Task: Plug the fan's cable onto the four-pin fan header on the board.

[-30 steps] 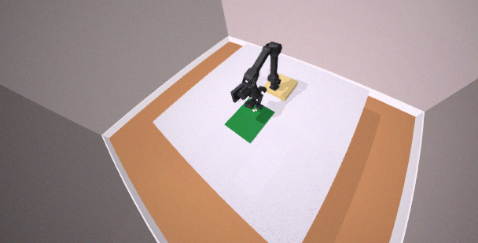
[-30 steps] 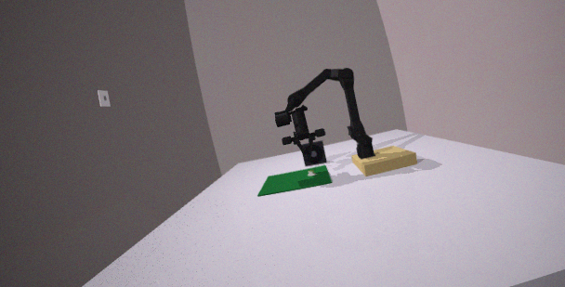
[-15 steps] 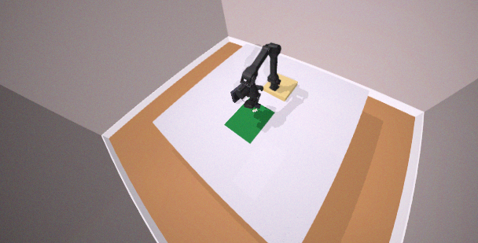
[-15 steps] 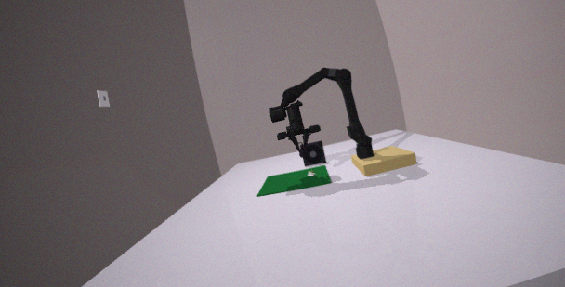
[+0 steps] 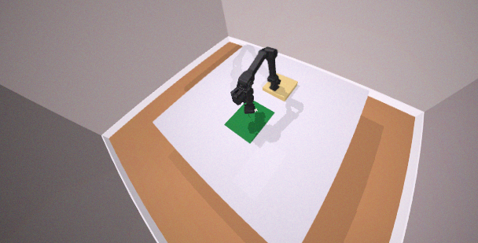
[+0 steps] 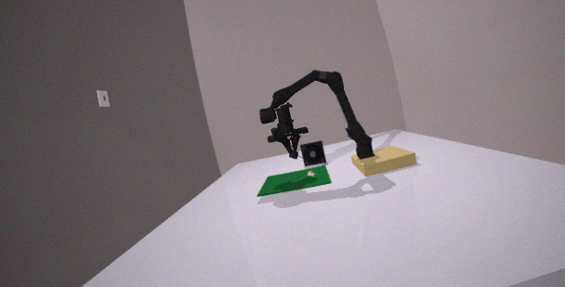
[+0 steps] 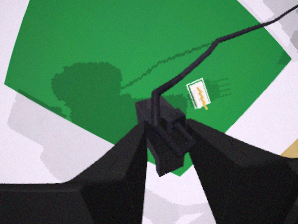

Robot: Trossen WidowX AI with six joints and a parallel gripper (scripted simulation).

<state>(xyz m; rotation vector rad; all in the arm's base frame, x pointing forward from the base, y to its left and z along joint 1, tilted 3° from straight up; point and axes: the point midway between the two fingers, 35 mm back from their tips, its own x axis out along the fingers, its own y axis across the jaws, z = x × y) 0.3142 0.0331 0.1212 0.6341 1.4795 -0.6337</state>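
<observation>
Now: the green board 140 mm below my gripper tip and 20 mm ahead of it. Round my gripper tip: black fan: 200 mm to the right, 70 mm behind, 60 mm below; then white four-pin fan header: 120 mm below, 60 mm behind, 20 mm to the right; then black fan plug: 10 mm to the left.
</observation>
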